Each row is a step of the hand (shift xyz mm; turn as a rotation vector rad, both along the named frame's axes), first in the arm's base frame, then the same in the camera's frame.
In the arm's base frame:
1: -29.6 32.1 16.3 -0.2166 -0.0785 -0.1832
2: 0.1 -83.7 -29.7 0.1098 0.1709 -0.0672
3: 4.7 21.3 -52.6 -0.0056 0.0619 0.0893
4: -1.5 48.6 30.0 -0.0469 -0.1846 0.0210
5: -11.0 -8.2 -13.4 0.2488 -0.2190 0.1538
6: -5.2 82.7 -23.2 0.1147 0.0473 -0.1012
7: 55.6 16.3 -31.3 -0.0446 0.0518 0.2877
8: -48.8 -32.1 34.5 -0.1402 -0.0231 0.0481
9: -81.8 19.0 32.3 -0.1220 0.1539 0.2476
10: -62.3 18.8 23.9 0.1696 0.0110 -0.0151
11: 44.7 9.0 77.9 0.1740 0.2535 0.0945
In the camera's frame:
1: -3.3 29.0 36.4 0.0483 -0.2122 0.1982
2: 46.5 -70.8 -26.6 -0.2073 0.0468 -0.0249
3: -45.7 -31.6 12.4 0.0036 0.1079 0.0137
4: -19.7 51.6 14.7 0.1676 -0.0879 -0.0300
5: 3.4 -16.5 9.2 0.1448 0.0263 -0.3345
6: -71.9 25.9 39.6 -0.1352 -0.0492 -0.0702
7: -51.2 -12.7 -39.4 0.1323 0.2642 0.0128
8: 61.9 7.2 26.8 0.0992 0.0164 0.1113
9: 35.9 31.0 76.4 0.0660 0.2811 0.1283
10: 23.8 25.4 60.0 -0.0845 0.0066 -0.1481
11: 16.7 73.1 -50.2 -0.2087 0.2316 -0.0791

